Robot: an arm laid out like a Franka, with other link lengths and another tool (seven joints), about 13 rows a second.
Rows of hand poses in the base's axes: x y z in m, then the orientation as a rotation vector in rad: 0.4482 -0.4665 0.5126 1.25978 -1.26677 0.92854; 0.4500 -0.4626 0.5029 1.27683 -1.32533 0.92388; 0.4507 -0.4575 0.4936 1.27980 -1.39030 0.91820; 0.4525 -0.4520 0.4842 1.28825 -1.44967 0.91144; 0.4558 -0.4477 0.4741 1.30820 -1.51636 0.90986; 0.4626 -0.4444 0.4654 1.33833 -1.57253 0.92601; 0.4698 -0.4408 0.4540 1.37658 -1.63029 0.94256; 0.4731 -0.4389 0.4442 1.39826 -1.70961 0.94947; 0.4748 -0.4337 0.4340 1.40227 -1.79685 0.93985; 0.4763 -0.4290 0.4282 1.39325 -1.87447 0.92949; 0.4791 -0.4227 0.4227 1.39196 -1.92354 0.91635; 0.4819 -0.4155 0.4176 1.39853 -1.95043 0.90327; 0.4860 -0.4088 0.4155 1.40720 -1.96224 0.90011; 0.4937 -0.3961 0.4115 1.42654 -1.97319 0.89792; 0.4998 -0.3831 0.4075 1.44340 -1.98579 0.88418; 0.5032 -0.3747 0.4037 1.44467 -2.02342 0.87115; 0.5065 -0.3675 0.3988 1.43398 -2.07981 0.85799; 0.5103 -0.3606 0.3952 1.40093 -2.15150 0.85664; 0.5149 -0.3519 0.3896 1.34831 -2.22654 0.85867
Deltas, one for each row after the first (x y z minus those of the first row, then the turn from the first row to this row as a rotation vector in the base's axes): 0.0018 0.0039 -0.0097 0.04455 -0.03446 -0.00859; 0.0025 0.0090 -0.0190 0.08374 -0.07435 -0.02722; 0.0043 0.0145 -0.0284 0.12392 -0.10945 -0.04088; 0.0076 0.0188 -0.0385 0.17412 -0.15142 -0.04571; 0.0144 0.0221 -0.0472 0.21977 -0.19539 -0.03151; 0.0216 0.0257 -0.0586 0.27121 -0.23981 -0.01216; 0.0249 0.0276 -0.0684 0.32683 -0.29504 -0.01172; 0.0266 0.0328 -0.0786 0.38072 -0.34844 -0.03085; 0.0281 0.0375 -0.0844 0.42188 -0.39658 -0.05488; 0.0309 0.0438 -0.0899 0.45265 -0.42326 -0.07026; 0.0337 0.0510 -0.0950 0.47558 -0.43412 -0.07725; 0.0378 0.0577 -0.0971 0.48834 -0.43968 -0.07548; 0.0455 0.0704 -0.1011 0.50662 -0.44410 -0.06674; 0.0516 0.0834 -0.1051 0.52769 -0.44399 -0.06569; 0.0550 0.0918 -0.1089 0.55352 -0.46308 -0.07672; 0.0583 0.0990 -0.1138 0.58318 -0.49639 -0.09676; 0.0621 0.1059 -0.1174 0.60567 -0.54885 -0.12467; 0.0667 0.1146 -0.1230 0.61897 -0.60808 -0.16124
